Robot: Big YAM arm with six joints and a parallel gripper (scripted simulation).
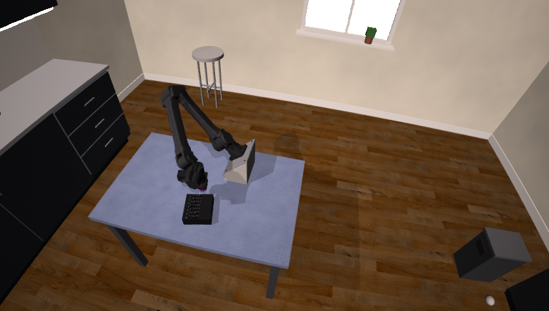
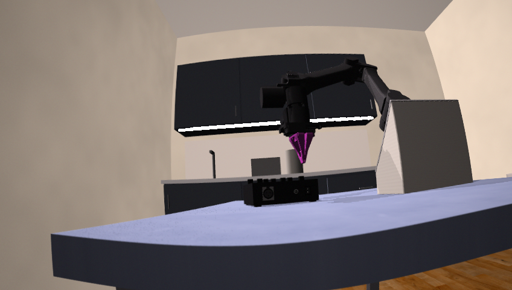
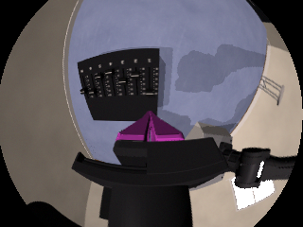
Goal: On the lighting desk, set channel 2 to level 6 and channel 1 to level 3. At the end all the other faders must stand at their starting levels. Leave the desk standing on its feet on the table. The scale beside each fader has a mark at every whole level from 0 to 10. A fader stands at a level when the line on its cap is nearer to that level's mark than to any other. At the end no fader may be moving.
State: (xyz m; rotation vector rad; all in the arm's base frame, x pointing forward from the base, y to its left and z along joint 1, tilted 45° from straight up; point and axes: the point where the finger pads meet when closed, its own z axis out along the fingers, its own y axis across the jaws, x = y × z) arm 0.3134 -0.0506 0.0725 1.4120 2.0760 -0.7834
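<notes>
My hand is 1 cm short of the fader, 2 cm to the left of it and 4 cm above it.
</notes>
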